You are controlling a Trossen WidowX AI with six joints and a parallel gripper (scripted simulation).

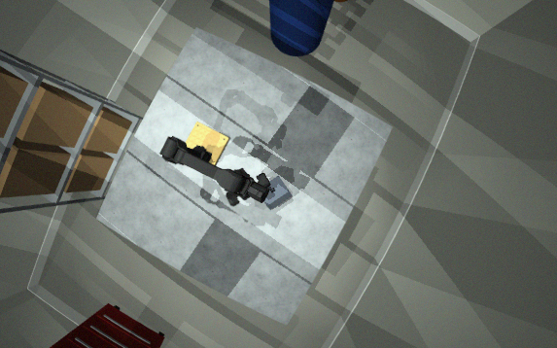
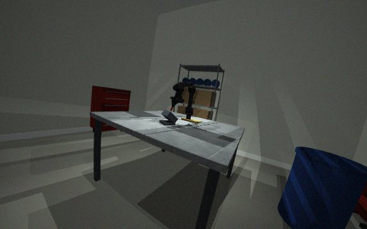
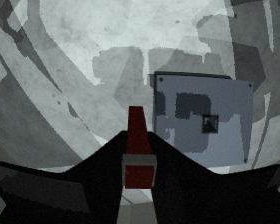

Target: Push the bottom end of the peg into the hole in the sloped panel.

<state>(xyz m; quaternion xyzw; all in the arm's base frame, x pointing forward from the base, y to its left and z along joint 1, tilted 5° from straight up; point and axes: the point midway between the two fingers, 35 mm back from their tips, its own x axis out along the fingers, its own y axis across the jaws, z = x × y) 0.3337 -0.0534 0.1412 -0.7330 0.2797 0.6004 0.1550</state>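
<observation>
My gripper tip is now 9 cm short of the sloped grey panel, 4 cm to the right of it and 8 cm above it. Also, from my gripper tip: red peg 2 cm above.
</observation>
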